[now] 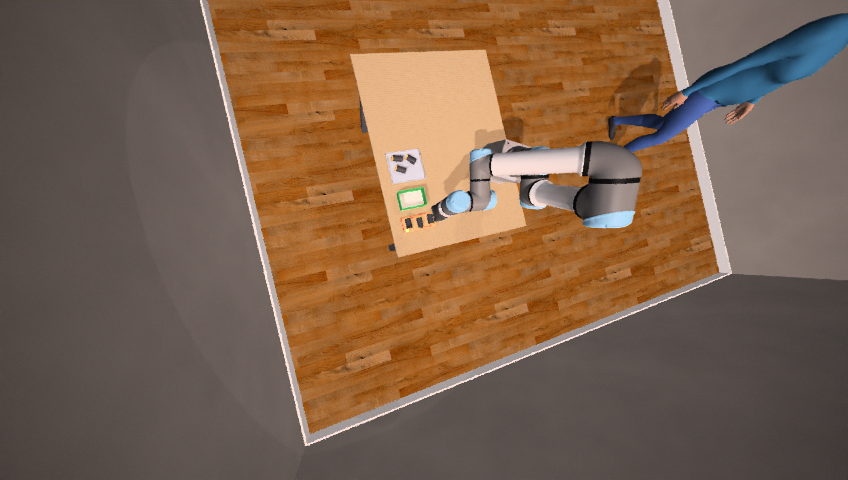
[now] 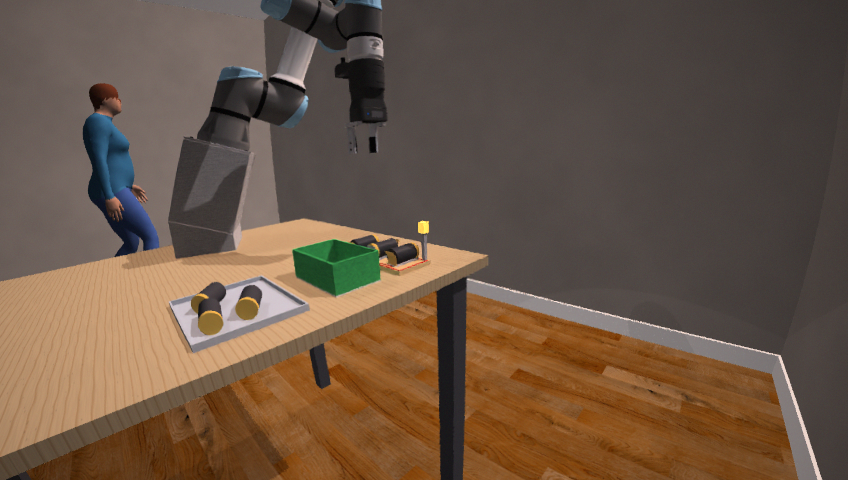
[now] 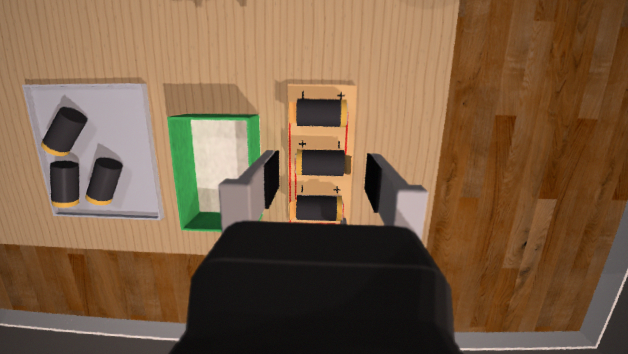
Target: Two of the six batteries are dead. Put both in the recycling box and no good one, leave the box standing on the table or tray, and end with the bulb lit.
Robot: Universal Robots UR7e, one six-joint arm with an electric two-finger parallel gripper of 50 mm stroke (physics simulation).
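Observation:
My gripper is open and empty, high above the battery holder. Three black batteries lie in the holder: a far one, a middle one and a near one. The bulb on its post at the holder's end shows bright yellow, as if lit. The green recycling box stands upright beside the holder, and its visible inside is empty. Three more batteries with yellow ends lie on the grey tray.
The wooden table carries the tray, box and holder in a row near one edge. The holder is nearest the table's corner. The grey robot base stands at the opposite side. A person stands beyond the table.

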